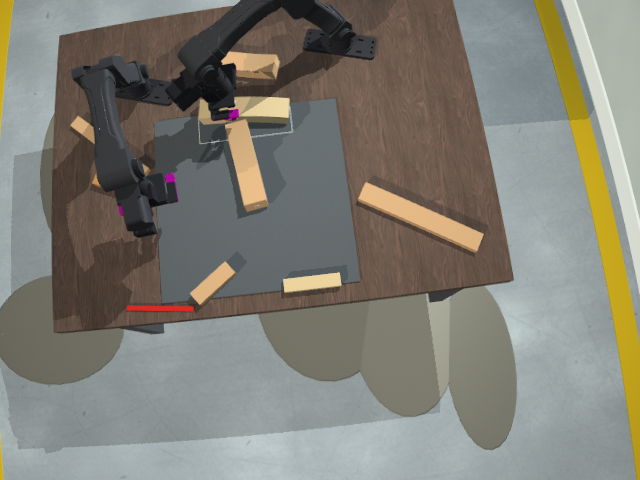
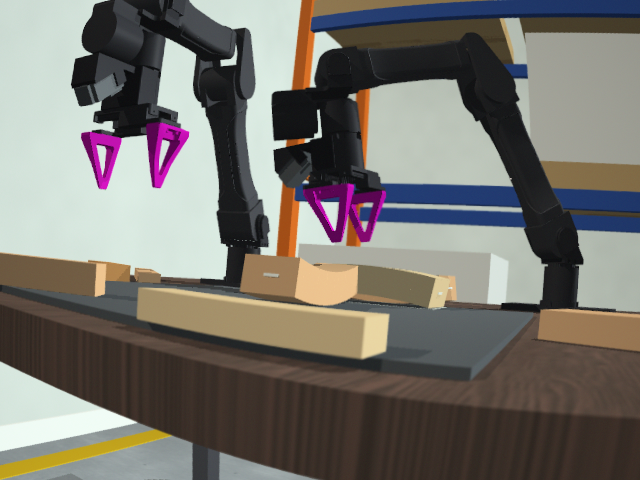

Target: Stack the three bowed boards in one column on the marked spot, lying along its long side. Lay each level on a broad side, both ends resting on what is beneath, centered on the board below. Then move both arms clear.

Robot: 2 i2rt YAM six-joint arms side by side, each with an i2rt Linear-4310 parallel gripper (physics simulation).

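Seen in the pictures: left gripper, fingertip midpoint: [image 1: 232, 102] [image 2: 351, 242]; right gripper, fingertip midpoint: [image 2: 128, 188]; left arm's base, link origin: [image 1: 340, 44]; right arm's base, link origin: [image 1: 142, 90].
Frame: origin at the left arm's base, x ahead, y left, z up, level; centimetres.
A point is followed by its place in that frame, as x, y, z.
Note:
A pale bowed board [image 1: 268, 109] @[25.7, -15.0, 5.2] [image 2: 398, 285] @[27.7, -14.6, 3.2] lies across the back part of the white outline [image 1: 273, 134] @[30.6, -13.2, 0.6], its middle arched up. A tan bowed board [image 1: 249, 170] @[42.8, -16.6, 4.4] [image 2: 326, 285] @[41.6, -14.7, 2.8] lies on the mat crosswise to it, its middle low and its ends raised; its far end is close to the pale board, and I cannot tell if they touch. A third bowed board [image 1: 253, 65] @[12.6, -22.0, 4.1] [image 2: 451, 287] @[10.7, -15.8, 3.2] lies behind, off the mat, partly hidden. My left gripper [image 1: 232, 98] @[26.6, -24.0, 8.7] [image 2: 351, 240] @[26.6, -24.0, 8.7] is open above the pale board. My right gripper [image 1: 146, 198] @[56.4, -36.0, 12.5] [image 2: 129, 187] @[56.4, -36.0, 12.5] is open and empty, high near the mat's left edge.
The dark mat [image 1: 310, 232] @[55.3, 1.1, 0.6] [image 2: 454, 351] @[61.3, 12.2, 0.6] also bears a pale block [image 1: 312, 282] @[68.0, 3.8, 2.5] [image 2: 258, 321] @[69.0, 5.7, 1.7] and a tan block [image 1: 212, 283] @[72.4, -20.3, 3.3] at its front. A long straight board [image 1: 421, 217] @[47.4, 28.0, 2.4] lies at the right, a red bar [image 1: 160, 308] @[80.7, -32.9, 0.6] at front left. More wood pieces lie partly under the right arm.

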